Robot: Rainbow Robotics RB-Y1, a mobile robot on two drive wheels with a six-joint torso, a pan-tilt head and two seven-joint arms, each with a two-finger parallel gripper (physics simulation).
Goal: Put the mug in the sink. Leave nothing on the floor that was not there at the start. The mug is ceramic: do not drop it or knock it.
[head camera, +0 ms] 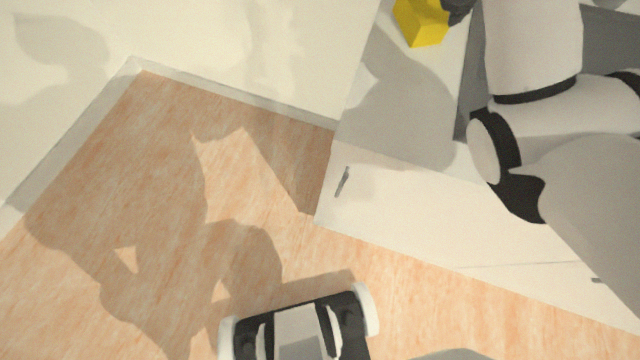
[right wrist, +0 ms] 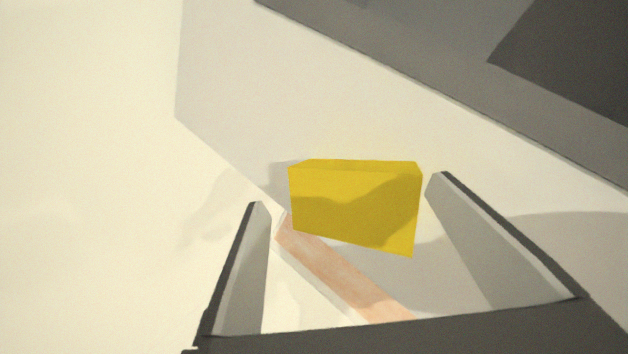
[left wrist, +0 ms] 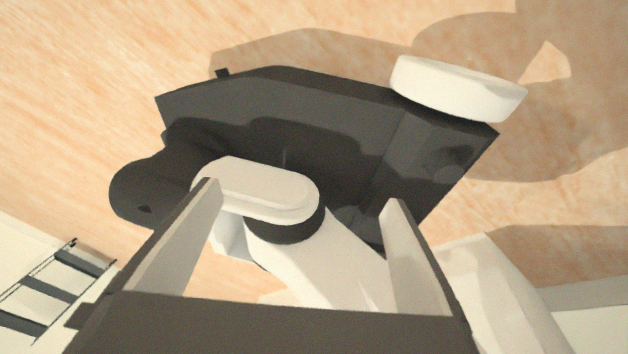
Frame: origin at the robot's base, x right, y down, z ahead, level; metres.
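Seen in the pictures: left gripper, fingertip midpoint: (left wrist: 304,198); right gripper, fingertip midpoint: (right wrist: 344,197).
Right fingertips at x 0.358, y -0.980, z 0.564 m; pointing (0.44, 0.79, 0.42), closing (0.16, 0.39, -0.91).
Note:
Offsets run from my right fingertips to a thing's top centre. "*": to the spot under its first point. Level surfaces: height alone.
My right gripper (right wrist: 344,197) is open and empty above the pale counter {dy +0.069 m} (head camera: 411,107). A yellow block {dx -0.020, dy +0.024, dz +0.006 m} (right wrist: 355,204) lies on the counter just beyond and between its fingers, apart from them. The block also shows in the head view (head camera: 422,21), with the dark gripper body (head camera: 456,8) right beside it. A dark grey recess, perhaps the sink (right wrist: 404,46), lies past the block; in the head view it is a grey strip (head camera: 473,71). My left gripper (left wrist: 304,198) is open and empty, low over my own base.
A cabinet front with a small handle {* dx -0.213, dy +0.207, dz -0.235 m} (head camera: 341,182) drops from the counter edge to the wooden floor {dy +0.979 m} (head camera: 247,214). A pale wall or cabinet side (head camera: 247,46) stands at the back left. My wheeled base (head camera: 301,328) is close to the cabinet.

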